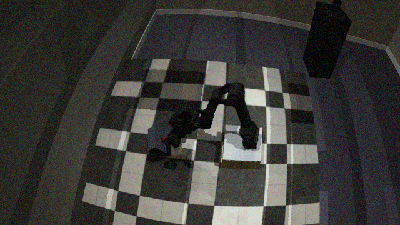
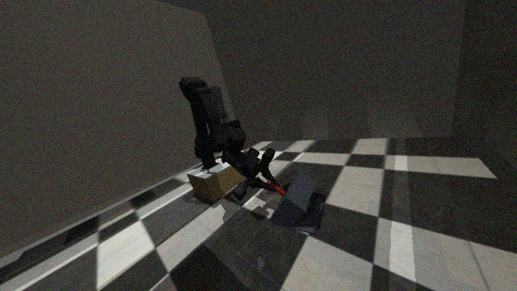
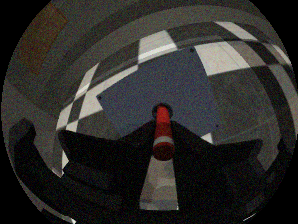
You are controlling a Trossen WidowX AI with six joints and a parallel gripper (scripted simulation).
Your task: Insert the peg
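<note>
The dark sloped panel is 4 cm ahead of my gripper tip and 3 cm below it. Round my gripper tip: red peg 1 cm behind, 1 cm above.
</note>
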